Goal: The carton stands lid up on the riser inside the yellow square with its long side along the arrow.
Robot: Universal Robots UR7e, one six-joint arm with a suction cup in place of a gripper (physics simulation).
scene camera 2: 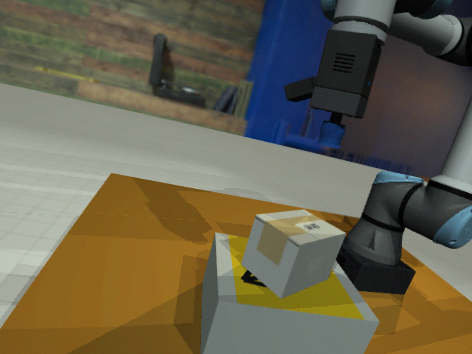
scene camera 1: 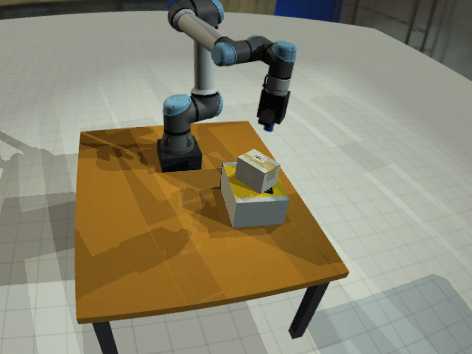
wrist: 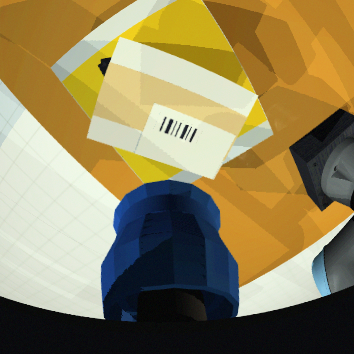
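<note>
The carton [scene camera 1: 256,170] [scene camera 2: 295,252] [wrist: 170,105] stands lid up on the grey-white riser [scene camera 1: 260,212] [scene camera 2: 285,332] [wrist: 95,44], its tape and barcode label on top. It rests on the yellow square [scene camera 1: 240,190] [scene camera 2: 320,301] [wrist: 200,25], turned at an angle to the square's edges; its far base edges are hidden. Part of the black arrow [scene camera 1: 270,190] [scene camera 2: 252,278] [wrist: 104,66] shows beside a short end; the rest is covered, so exact alignment is hard to tell. My blue suction cup [scene camera 1: 269,128] [scene camera 2: 331,136] [wrist: 167,200] is open, holds nothing and hangs clearly above the carton.
The riser stands on the orange-brown table [scene camera 1: 150,225] [scene camera 2: 125,260] near its long edge. The arm's black base [scene camera 1: 180,160] [scene camera 2: 380,275] [wrist: 317,160] is bolted on the same table, beyond the riser in scene camera 2.
</note>
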